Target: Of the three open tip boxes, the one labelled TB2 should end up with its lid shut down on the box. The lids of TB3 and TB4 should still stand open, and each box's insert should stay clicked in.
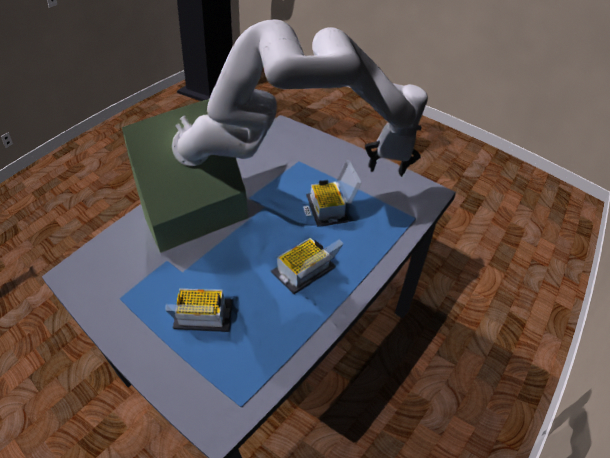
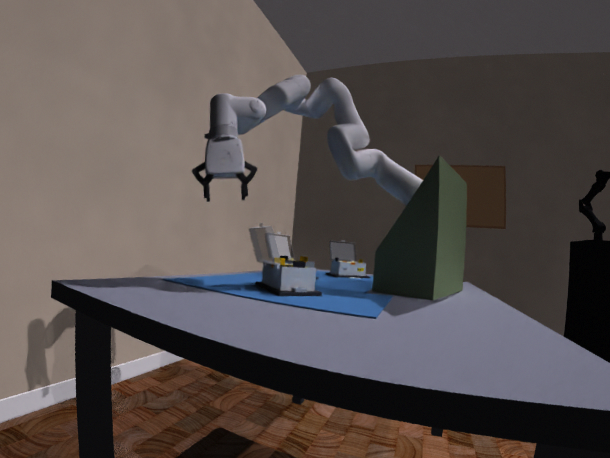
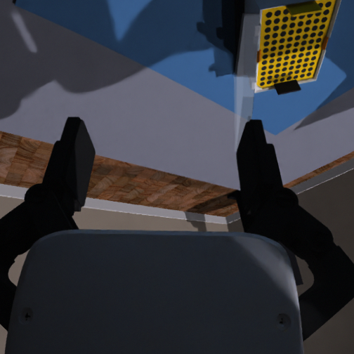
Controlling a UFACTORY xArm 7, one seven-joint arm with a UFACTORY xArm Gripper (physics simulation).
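Labels:
In image 1 I can see my gripper, and one spot on my gripper (image 1: 373, 155) is the same spot as (image 3: 290, 228), since image 3 shows the gripper too. Image 2 also has my gripper (226, 199) in it.

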